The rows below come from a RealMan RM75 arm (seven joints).
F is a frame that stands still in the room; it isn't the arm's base.
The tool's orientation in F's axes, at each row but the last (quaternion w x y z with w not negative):
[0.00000, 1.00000, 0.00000, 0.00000]
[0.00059, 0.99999, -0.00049, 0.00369]
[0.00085, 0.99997, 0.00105, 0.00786]
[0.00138, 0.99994, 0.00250, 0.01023]
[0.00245, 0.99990, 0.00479, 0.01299]
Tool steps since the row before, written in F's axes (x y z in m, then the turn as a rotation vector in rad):
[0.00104, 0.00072, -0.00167, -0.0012, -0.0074, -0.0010]
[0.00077, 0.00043, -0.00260, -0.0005, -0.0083, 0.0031]
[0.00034, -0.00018, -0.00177, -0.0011, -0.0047, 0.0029]
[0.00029, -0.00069, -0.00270, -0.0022, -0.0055, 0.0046]
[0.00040, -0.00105, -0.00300, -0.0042, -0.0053, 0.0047]
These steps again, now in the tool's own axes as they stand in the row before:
[0.00104, -0.00072, 0.00167, -0.0012, 0.0074, 0.0010]
[0.00075, -0.00043, 0.00261, -0.0005, 0.0083, -0.0031]
[0.00031, 0.00018, 0.00178, -0.0011, 0.0047, -0.0029]
[0.00023, 0.00068, 0.00271, -0.0021, 0.0055, -0.0046]
[0.00031, 0.00104, 0.00301, -0.0041, 0.0053, -0.0048]

